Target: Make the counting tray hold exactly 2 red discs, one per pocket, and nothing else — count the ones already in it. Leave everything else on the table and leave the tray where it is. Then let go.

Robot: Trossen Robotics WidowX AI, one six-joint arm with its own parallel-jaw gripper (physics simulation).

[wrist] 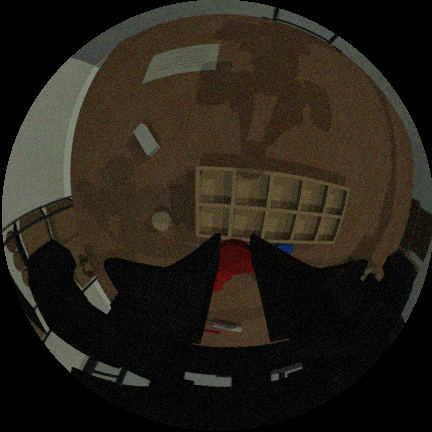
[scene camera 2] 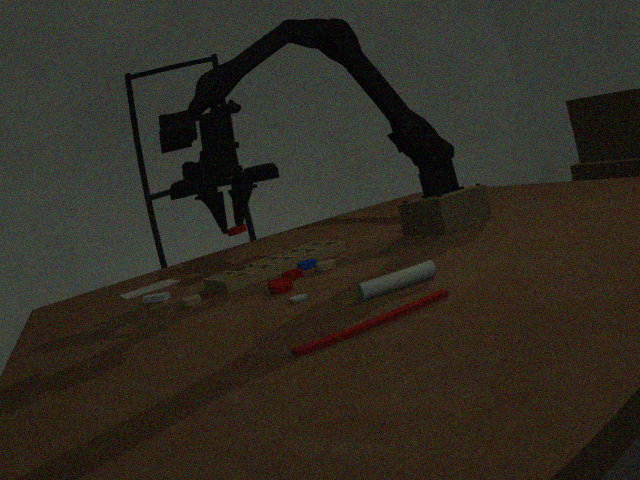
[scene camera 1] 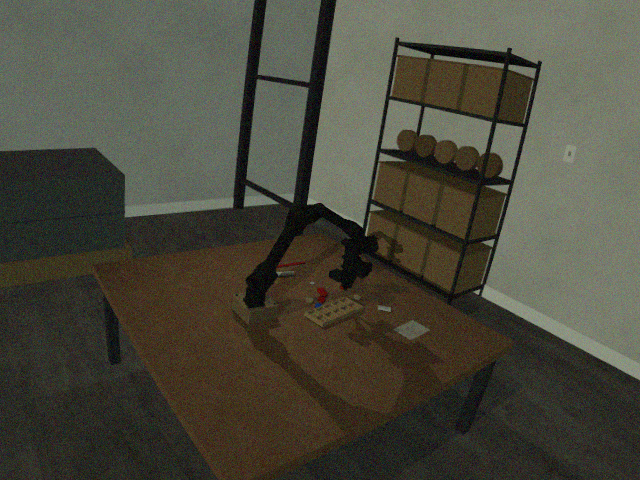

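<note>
My gripper (scene camera 1: 344, 285) (scene camera 2: 233, 227) (wrist: 234, 238) is shut on a red disc (scene camera 2: 236, 230) (wrist: 235, 249), raised above the table. In the wrist view its tips are just beside the tray's near edge. The wooden counting tray (scene camera 1: 324, 325) (scene camera 2: 216, 285) (wrist: 198, 200) lies flat with two rows of pockets; no disc shows in them in the wrist view. Two loose red discs, one (scene camera 1: 321, 292) (scene camera 2: 279, 285) and another (scene camera 1: 322, 299) (scene camera 2: 292, 273), lie beside the tray; in the wrist view they partly merge with the held disc. A blue disc (scene camera 1: 317, 305) (scene camera 2: 307, 264) (wrist: 285, 248) lies close to the tray.
One pale disc (scene camera 1: 356, 297) (scene camera 2: 191, 300) (wrist: 161, 220) lies off the tray's end, another (scene camera 1: 309, 300) (scene camera 2: 326, 264) near the blue disc. A white block (scene camera 1: 384, 308) (wrist: 146, 140), paper (scene camera 1: 412, 329) (wrist: 182, 61), white cylinder (scene camera 2: 397, 279) and red stick (scene camera 2: 370, 322) lie farther out.
</note>
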